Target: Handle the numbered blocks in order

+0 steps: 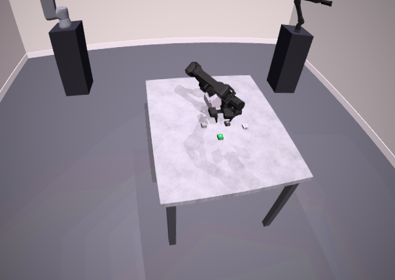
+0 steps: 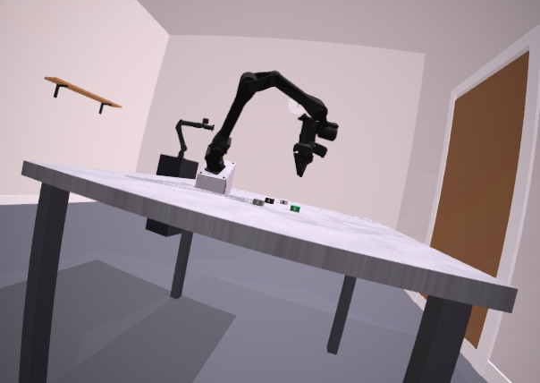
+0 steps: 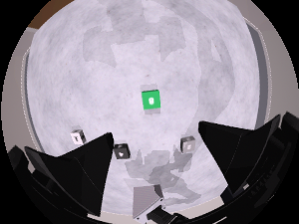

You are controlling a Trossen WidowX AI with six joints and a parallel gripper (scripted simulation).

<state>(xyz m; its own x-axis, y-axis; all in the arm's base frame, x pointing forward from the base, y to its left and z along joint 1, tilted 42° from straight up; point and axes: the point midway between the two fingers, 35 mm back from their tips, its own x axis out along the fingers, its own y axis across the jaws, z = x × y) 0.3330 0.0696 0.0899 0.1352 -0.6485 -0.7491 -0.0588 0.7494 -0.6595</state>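
My gripper tip is now 12 cm above the grey block, 10 cm past it and 9 cm to the left of it. From my gripper tip the other things lie so: white block: 18 cm to the left, 12 cm below, 7 cm behind; then green block: 12 cm below, 1 cm ahead; then black block: 12 cm below, 11 cm behind, 7 cm to the left.
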